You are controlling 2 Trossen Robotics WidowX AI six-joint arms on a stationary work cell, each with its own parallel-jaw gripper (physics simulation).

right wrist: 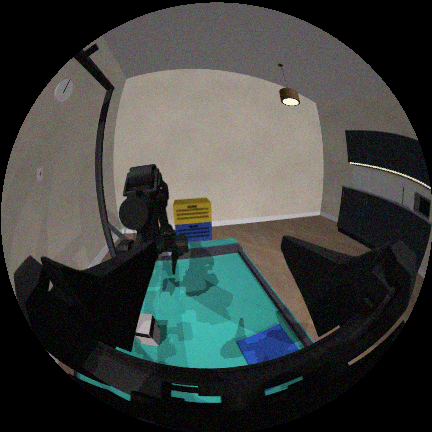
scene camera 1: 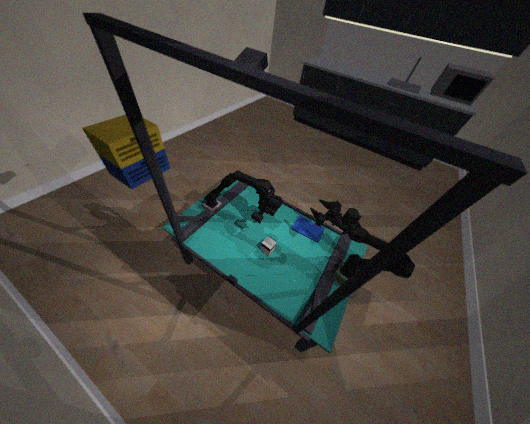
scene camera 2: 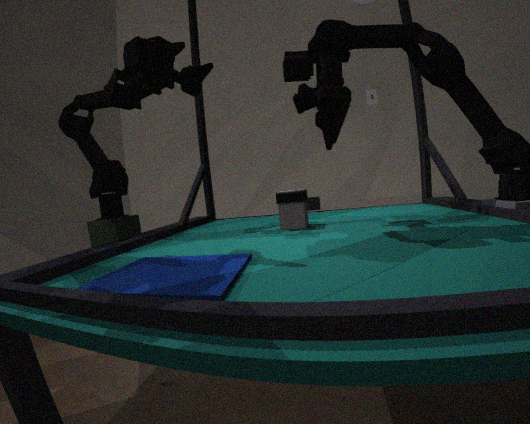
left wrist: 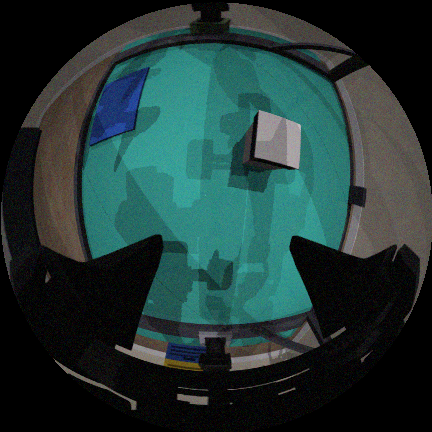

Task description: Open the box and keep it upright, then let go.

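Where they show: left gripper, fingertip midpoint: (right wrist: 157, 274) (scene camera 1: 263, 218) (scene camera 2: 330, 147) (left wrist: 229, 242); right gripper, fingertip midpoint: (right wrist: 219, 245) (scene camera 1: 315, 203) (scene camera 2: 199, 55); left arm's base, origin of the base link: (right wrist: 169, 248) (scene camera 1: 212, 203) (scene camera 2: 516, 199) (left wrist: 214, 341); right arm's base, origin of the base link: (scene camera 1: 346, 272) (scene camera 2: 112, 218).
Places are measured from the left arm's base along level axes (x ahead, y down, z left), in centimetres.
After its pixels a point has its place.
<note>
A small pale box (scene camera 1: 268, 245) @(x 53.9, y -6.1, z -9.5 cm) (scene camera 2: 293, 217) (left wrist: 277, 142) @(x 52.5, y -6.1, z -7.1 cm) (right wrist: 148, 336) @(x 57.0, y -4.1, z -5.3 cm) stands upright on the teal table (scene camera 1: 220, 255) @(x 30.9, y 3.4, z -27.9 cm) (scene camera 2: 380, 280) @(x 42.0, y 3.4, z 28.7 cm), its lid (scene camera 2: 291, 197) @(x 53.2, y -4.6, z -4.2 cm) down with a dark front edge. My left gripper (scene camera 2: 329, 144) @(x 43.0, y -15.2, z 0.0 cm) (left wrist: 229, 242) @(x 43.0, y -15.2, z 0.0 cm) is open and empty, pointing down above the table. In scene camera 2 it is to the right of the box and well above it; in its wrist view the box lies beyond the fingertips, to the upper right. My right gripper (scene camera 1: 316, 205) @(x 67.2, y -35.8, z 10.7 cm) (scene camera 2: 198, 55) @(x 67.2, y -35.8, z 10.7 cm) (right wrist: 219, 245) @(x 67.2, y -35.8, z 10.7 cm) is open and empty, raised high and away from the box.
A flat blue mat (scene camera 1: 308, 229) @(x 69.4, y 2.6, z 24.6 cm) (scene camera 2: 165, 277) @(x 68.0, y 2.6, z 28.0 cm) (left wrist: 119, 107) @(x 66.0, y 2.6, z 23.3 cm) (right wrist: 270, 345) @(x 64.9, y 2.6, z 26.3 cm) lies near one long table edge. A dark frame (scene camera 1: 127, 92) @(x 5.6, y -83.9, z -34.3 cm) rises around the table. Yellow and blue crates (scene camera 1: 117, 140) (right wrist: 192, 212) stand on the floor beyond the left arm's end.
</note>
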